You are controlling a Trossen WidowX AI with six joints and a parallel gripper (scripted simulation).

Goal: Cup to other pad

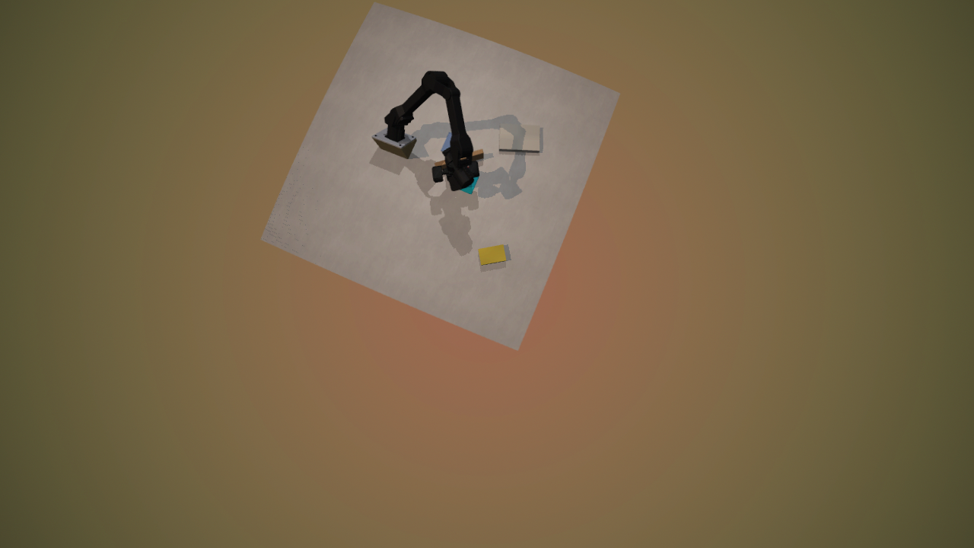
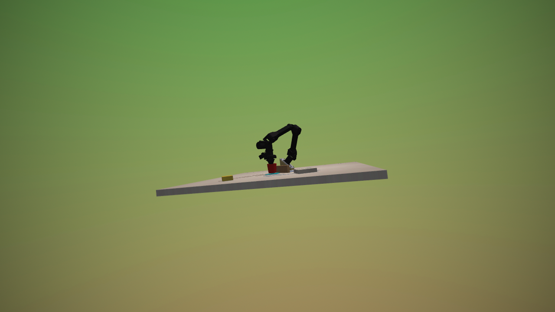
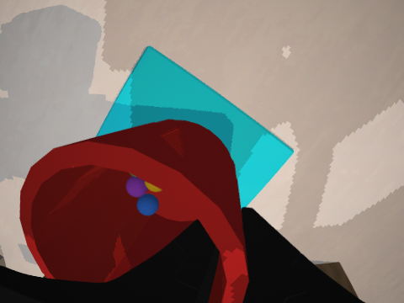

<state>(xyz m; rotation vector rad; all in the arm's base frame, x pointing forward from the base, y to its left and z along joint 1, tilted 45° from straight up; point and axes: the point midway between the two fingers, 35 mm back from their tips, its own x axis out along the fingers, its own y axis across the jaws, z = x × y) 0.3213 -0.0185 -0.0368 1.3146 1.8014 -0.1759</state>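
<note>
My gripper tip is now 20 mm to the right of the red cup and 20 mm short of it. From my gripper tip the other things lie so: wooden bar 80 mm to the left, 30 mm below, 30 mm behind; teal pad 50 mm below, 30 mm ahead, 20 mm to the left; light blue pad 150 mm to the left, 90 mm behind, 50 mm below.
</note>
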